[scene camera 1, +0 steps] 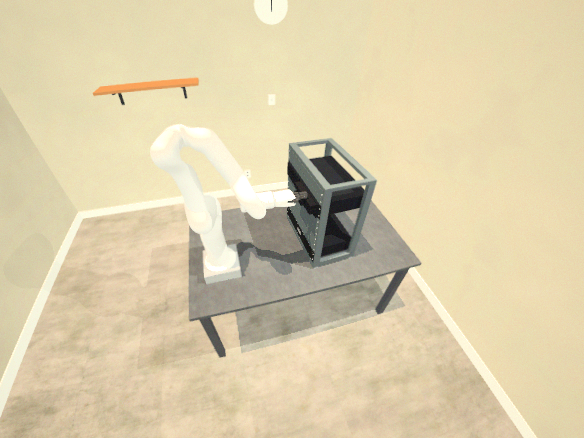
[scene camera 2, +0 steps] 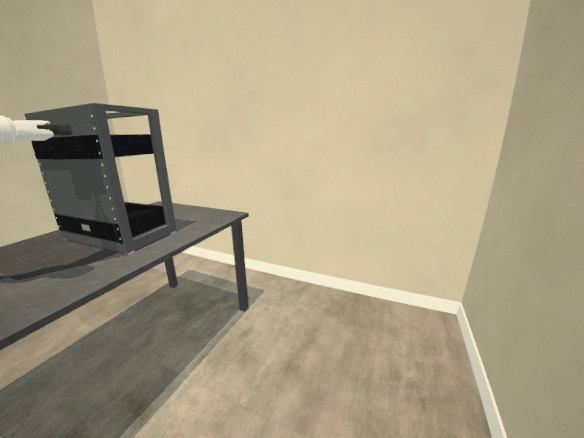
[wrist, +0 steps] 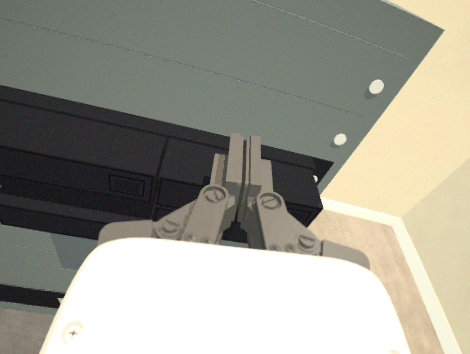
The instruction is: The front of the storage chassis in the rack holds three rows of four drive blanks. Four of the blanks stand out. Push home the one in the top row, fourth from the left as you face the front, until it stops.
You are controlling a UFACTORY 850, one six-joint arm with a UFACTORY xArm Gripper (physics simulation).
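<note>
The dark storage chassis [scene camera 2: 67, 148] [wrist: 100, 111] sits in the upper part of the grey rack [scene camera 1: 324, 220] [scene camera 2: 114, 180] [wrist: 150, 35]. In the wrist view the right-hand top blank [wrist: 192, 154], fourth from the left, stands out of the chassis front, partly hidden behind the fingers. The neighbouring blank [wrist: 75, 137], with a small latch outline, also stands out on its left. My gripper [wrist: 241, 154] [scene camera 1: 305, 195] [scene camera 2: 71, 130] is shut and empty, its fingertips in front of the chassis's top edge, over the fourth blank. Whether they touch anything cannot be told. The lower rows are mostly hidden.
The rack stands on a dark table [scene camera 1: 280, 285] [scene camera 2: 30, 300], with the arm's base [scene camera 1: 222, 270] at the other end. A second black unit [scene camera 1: 336, 240] [scene camera 2: 102, 230] is low in the rack. White screw heads [wrist: 376, 86] line the rack's right edge. An orange shelf [scene camera 1: 147, 86] hangs on the wall.
</note>
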